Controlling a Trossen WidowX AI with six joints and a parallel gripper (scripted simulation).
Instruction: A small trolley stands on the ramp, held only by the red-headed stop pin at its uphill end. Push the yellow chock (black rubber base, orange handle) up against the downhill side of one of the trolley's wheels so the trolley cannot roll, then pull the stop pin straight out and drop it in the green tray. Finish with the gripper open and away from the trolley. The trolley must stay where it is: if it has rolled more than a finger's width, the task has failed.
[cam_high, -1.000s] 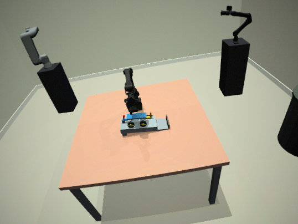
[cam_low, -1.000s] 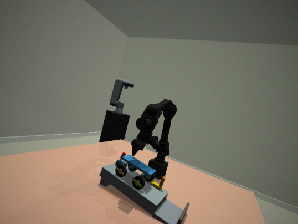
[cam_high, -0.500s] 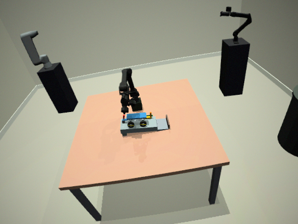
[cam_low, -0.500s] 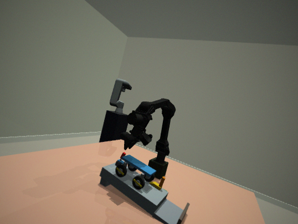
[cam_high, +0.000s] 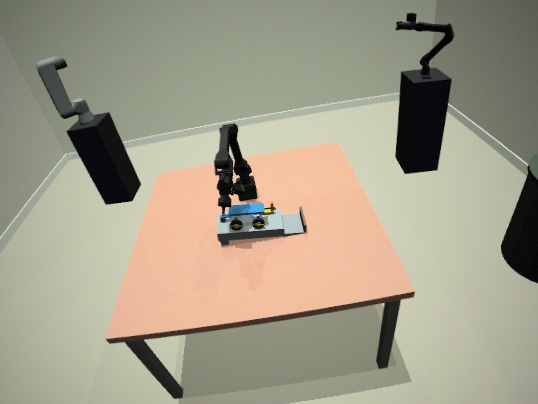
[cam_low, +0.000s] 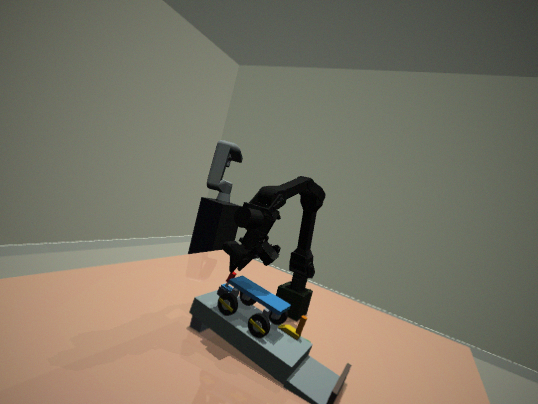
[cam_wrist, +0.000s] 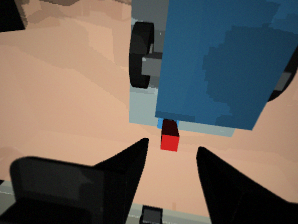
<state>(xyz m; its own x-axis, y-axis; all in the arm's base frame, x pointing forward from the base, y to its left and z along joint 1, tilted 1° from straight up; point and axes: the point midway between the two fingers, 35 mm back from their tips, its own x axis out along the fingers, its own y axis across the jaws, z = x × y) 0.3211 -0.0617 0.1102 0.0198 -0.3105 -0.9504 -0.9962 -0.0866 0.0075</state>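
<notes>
Right now my gripper tip is 1 cm to the left of the stop pin and 4 cm above it. Round my gripper tip: trolley 1 cm ahead, 10 cm to the left, 6 cm below; then grey ramp 1 cm ahead, 11 cm to the left, 13 cm below; then yellow chock 5 cm behind, 20 cm to the left, 9 cm below.
</notes>
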